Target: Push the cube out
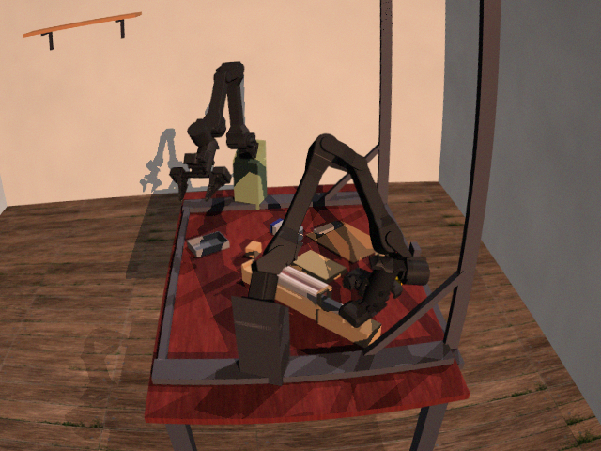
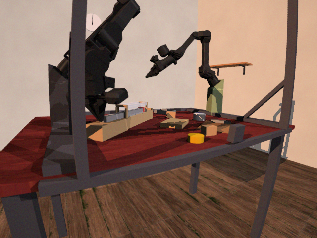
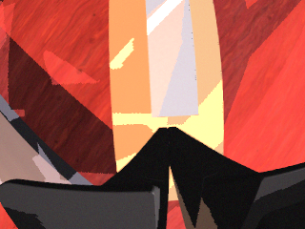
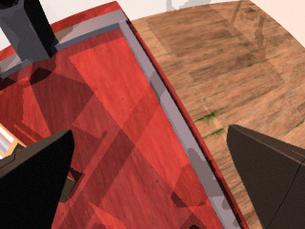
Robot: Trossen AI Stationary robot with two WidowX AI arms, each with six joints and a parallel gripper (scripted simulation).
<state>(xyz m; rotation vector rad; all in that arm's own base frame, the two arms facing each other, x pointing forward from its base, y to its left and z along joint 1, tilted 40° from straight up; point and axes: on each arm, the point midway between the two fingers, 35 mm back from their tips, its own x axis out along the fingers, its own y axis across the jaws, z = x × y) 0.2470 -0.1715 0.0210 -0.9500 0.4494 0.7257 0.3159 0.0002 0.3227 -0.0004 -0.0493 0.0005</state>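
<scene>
Now: the channel 18 cm to the right of my left hand, 15 cm ahead of it and 3 cm below it. The rest, counted from my left hand: yellow disc (25 cm to the right, 16 cm behind, 7 cm below); then grey tray (52 cm to the right, 41 cm ahead, 8 cm below); then flat tan block (35 cm to the right, 7 cm below, 7 cm ahead).
</scene>
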